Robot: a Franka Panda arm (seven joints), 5 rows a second.
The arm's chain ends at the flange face. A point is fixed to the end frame.
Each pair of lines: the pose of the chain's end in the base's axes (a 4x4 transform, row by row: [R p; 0 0 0 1], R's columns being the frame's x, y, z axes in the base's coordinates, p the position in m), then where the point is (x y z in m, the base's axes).
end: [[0.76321, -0.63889, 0.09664, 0.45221], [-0.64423, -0.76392, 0.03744, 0.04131], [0.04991, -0.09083, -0.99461, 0.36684], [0, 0, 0, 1]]
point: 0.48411 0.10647 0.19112
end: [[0.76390, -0.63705, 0.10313, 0.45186], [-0.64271, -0.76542, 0.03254, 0.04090], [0.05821, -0.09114, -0.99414, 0.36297], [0, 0, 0, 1]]
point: 0.48482 0.10522 0.18713
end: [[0.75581, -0.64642, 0.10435, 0.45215], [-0.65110, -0.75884, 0.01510, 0.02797], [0.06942, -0.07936, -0.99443, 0.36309], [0, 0, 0, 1]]
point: 0.48605 0.08901 0.18626
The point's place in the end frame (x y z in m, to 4 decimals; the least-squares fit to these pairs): -0.0264 -0.0542 0.1803
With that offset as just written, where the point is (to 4 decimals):
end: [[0.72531, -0.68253, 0.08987, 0.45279], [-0.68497, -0.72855, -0.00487, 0.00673], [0.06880, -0.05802, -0.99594, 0.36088], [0, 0, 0, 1]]
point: 0.4868 0.0634 0.1826
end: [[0.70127, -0.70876, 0.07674, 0.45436], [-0.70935, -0.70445, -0.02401, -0.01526], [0.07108, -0.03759, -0.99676, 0.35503], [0, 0, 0, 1]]
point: 0.4881 0.0373 0.1755
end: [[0.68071, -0.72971, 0.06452, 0.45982], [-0.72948, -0.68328, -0.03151, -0.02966], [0.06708, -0.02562, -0.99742, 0.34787], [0, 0, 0, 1]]
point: 0.4930 0.0210 0.1677
